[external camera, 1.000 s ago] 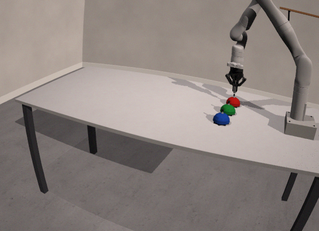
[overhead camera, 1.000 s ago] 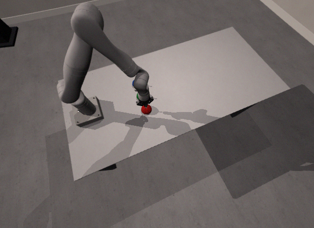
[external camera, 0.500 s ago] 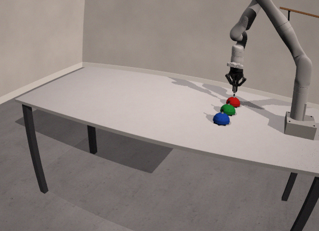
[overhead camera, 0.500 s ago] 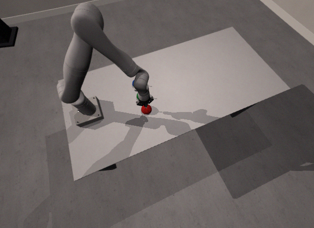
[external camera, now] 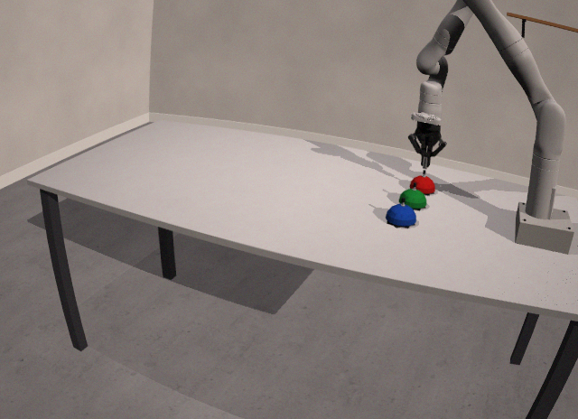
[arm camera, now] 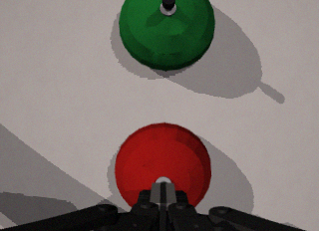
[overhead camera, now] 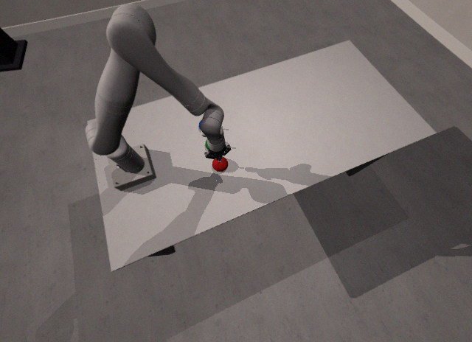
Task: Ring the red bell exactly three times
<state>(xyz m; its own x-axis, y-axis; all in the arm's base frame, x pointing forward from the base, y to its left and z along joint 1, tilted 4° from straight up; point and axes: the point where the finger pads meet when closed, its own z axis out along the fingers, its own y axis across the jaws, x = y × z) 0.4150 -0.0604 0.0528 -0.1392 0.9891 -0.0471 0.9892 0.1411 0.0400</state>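
Now: the red bell 50 mm below my hand. Also, from my hand: blue bell: 260 mm to the left, 50 mm below, 30 mm behind; then green bell: 130 mm to the left, 50 mm below, 20 mm behind.
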